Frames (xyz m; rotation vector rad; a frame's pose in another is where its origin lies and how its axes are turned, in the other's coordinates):
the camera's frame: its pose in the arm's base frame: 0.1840 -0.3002 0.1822 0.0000 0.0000 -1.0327
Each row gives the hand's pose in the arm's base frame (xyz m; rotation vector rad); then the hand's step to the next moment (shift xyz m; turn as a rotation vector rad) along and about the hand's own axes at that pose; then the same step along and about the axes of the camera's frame.
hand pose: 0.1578 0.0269 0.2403 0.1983 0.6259 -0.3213
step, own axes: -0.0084 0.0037 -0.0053 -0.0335 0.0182 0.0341
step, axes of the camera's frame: -0.0100 -0.0033 0.0012 -0.0135 0.0073 0.0488
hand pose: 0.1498 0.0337 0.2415 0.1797 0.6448 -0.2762
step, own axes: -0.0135 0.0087 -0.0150 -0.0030 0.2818 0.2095
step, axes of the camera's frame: -0.0209 -0.0063 -0.0028 -0.0809 0.2849 0.1887
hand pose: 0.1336 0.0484 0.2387 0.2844 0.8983 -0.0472
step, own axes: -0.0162 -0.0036 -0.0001 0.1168 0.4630 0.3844
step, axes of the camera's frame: -0.0015 -0.0117 0.0117 -0.0773 0.5591 0.2392
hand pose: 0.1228 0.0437 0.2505 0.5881 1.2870 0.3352
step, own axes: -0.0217 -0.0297 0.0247 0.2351 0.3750 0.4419
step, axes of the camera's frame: 0.0434 -0.0079 0.0040 -0.0205 0.6165 0.1031
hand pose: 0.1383 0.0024 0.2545 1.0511 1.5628 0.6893
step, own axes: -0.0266 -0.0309 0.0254 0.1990 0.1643 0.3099
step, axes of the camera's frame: 0.0429 -0.0058 -0.0209 -0.0172 0.4020 -0.0276
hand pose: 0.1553 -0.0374 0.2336 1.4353 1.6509 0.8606
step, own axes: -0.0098 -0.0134 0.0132 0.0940 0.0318 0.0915
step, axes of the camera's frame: 0.0129 -0.0007 -0.0168 -0.0384 0.1266 -0.0269
